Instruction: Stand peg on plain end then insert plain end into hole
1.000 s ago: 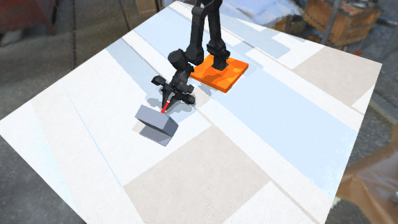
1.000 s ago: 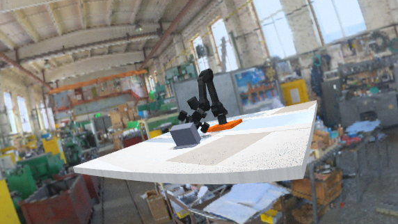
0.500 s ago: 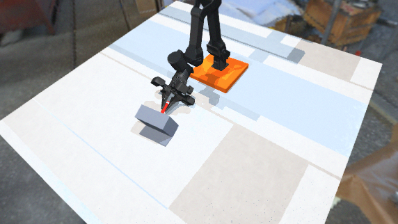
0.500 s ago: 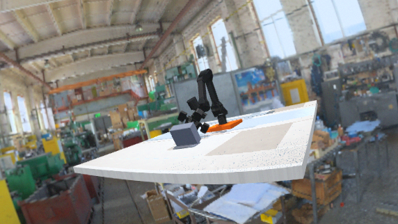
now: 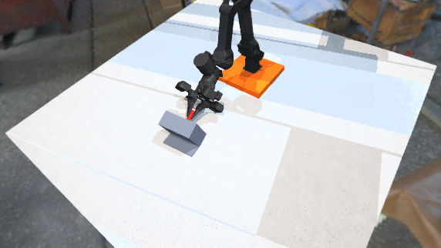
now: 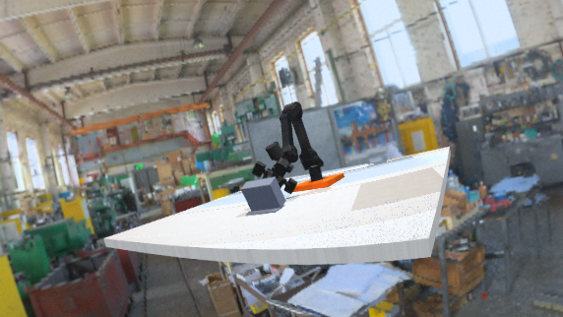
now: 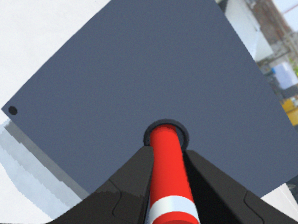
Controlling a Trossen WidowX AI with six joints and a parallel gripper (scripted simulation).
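My gripper tip is 40 mm short of the panel, 10 mm to the right of it and 20 mm above it. The rest, counted from my gripper tip: red peg: 20 mm behind, 10 mm above.
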